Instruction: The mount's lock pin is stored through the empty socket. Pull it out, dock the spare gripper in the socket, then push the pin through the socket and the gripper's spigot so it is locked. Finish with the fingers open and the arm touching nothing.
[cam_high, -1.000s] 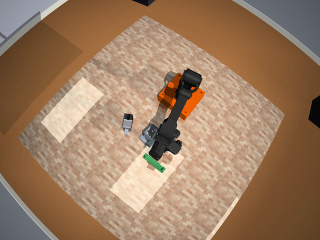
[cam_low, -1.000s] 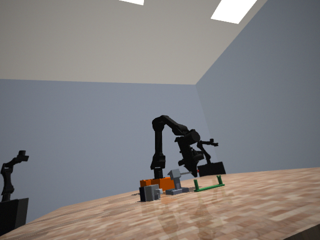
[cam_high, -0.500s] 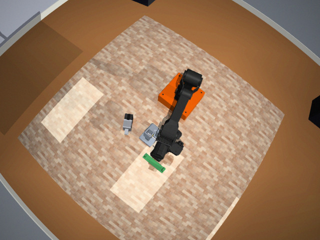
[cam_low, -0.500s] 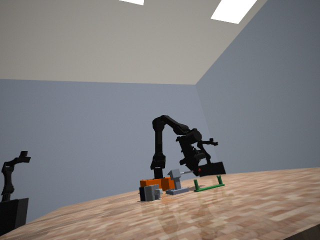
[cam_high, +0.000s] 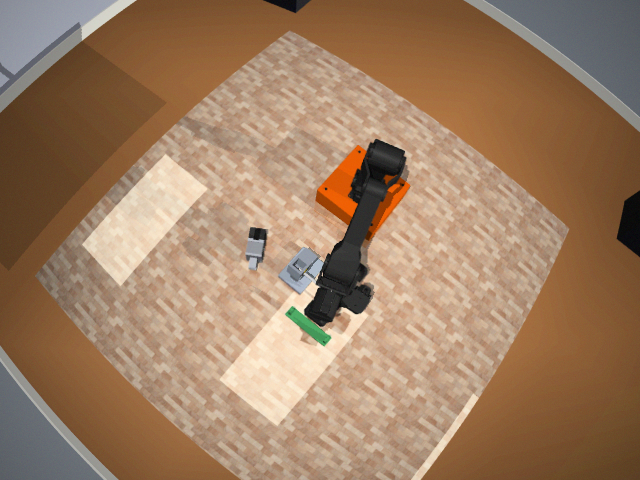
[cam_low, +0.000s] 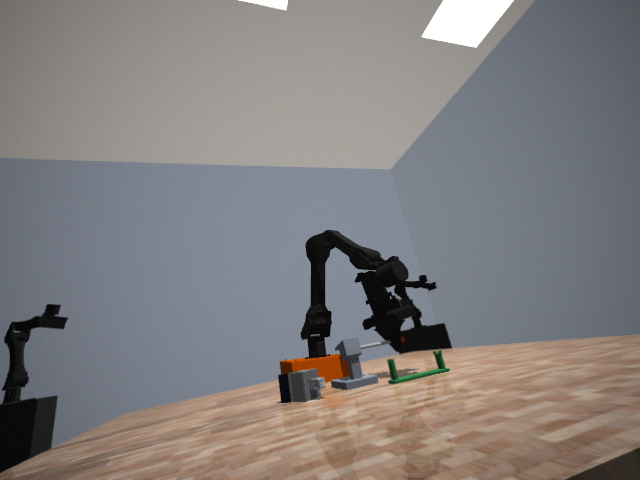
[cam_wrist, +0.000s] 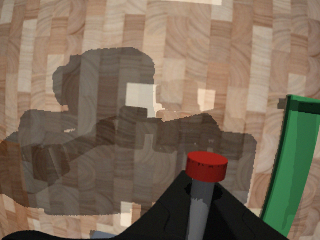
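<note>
My gripper tip is now 90 mm short of the green rack, 30 mm to the left of it and 30 mm above it. Round my gripper tip: spare gripper (260 mm to the right, 30 mm below, 10 mm behind); then grey mount (130 mm to the right, 30 mm behind).
</note>
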